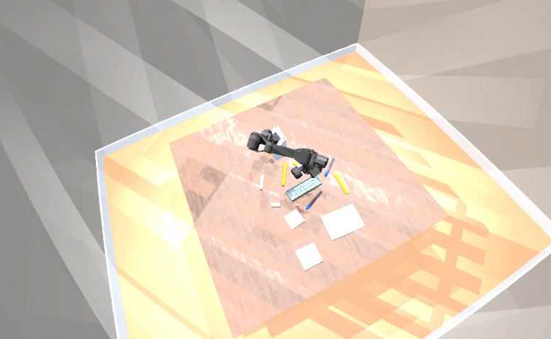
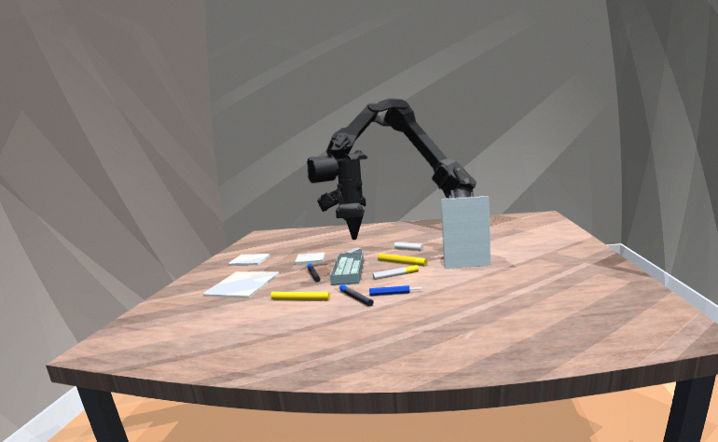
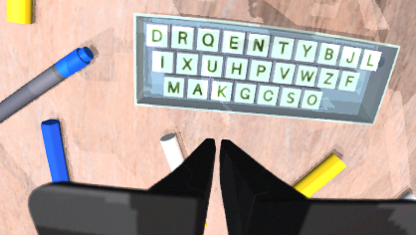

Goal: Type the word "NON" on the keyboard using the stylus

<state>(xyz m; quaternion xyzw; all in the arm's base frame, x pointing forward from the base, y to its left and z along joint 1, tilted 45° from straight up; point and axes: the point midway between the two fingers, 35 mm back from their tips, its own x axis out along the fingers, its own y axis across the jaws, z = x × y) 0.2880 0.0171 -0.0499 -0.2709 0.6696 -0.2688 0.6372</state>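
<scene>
Right now the blue stylus is 120 mm behind my gripper tip, 160 mm to the left of it and 90 mm below it. Round my gripper tip: white stick (140 mm behind, 240 mm to the right, 90 mm below).
</scene>
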